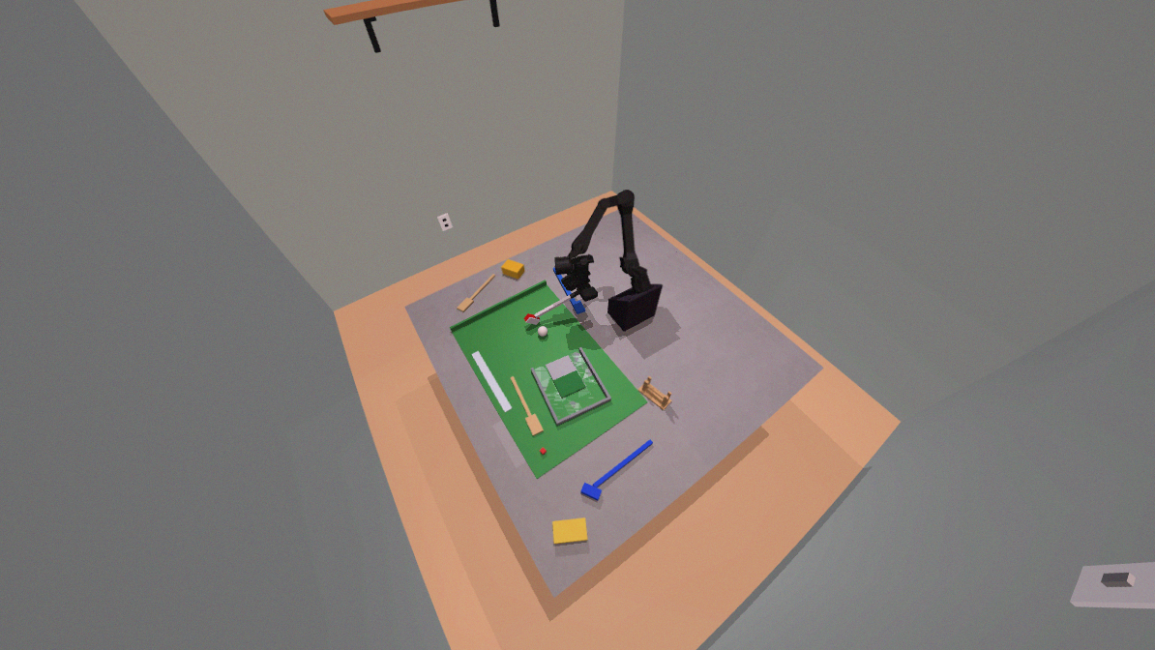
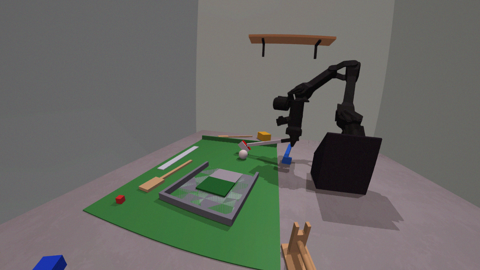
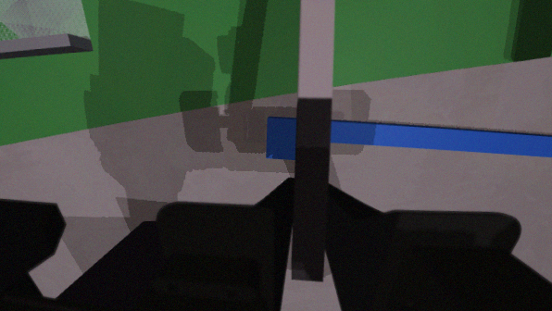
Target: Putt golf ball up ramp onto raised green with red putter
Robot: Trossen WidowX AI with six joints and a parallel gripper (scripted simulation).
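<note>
Right now my gripper tip is 120 mm short of the red putter and 10 mm above it. From my gripper tip the other things lie so: white golf ball (210 mm ahead, 60 mm to the left, 50 mm below); wooden stand (50 mm behind, 510 mm to the left, 40 mm below); green mat (280 mm ahead, 190 mm to the left, 80 mm below).
</note>
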